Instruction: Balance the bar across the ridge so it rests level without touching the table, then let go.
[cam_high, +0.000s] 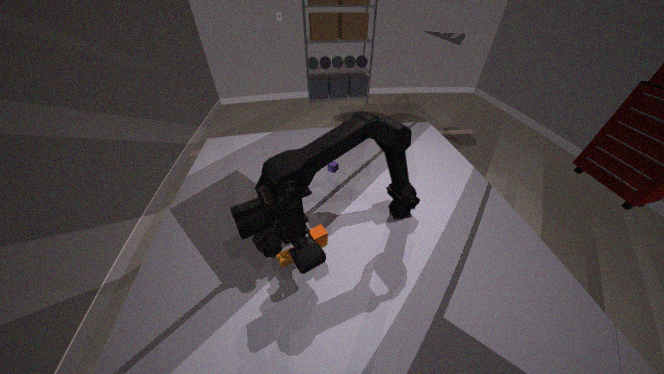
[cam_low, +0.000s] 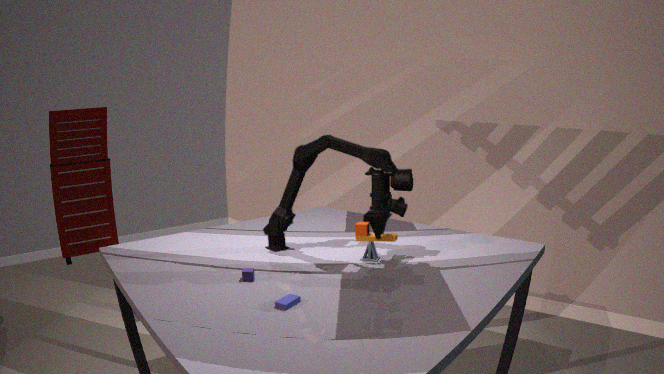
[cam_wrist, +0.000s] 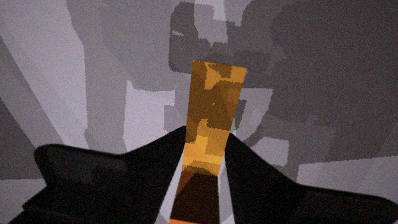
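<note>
The yellow-orange bar lies 30 mm behind my gripper tip, 10 mm to the right of it and 10 mm above it. Round my gripper tip: purple cube 420 mm to the right, 150 mm behind, 60 mm below; flat blue block 430 mm to the right, 70 mm below, 60 mm ahead.
</note>
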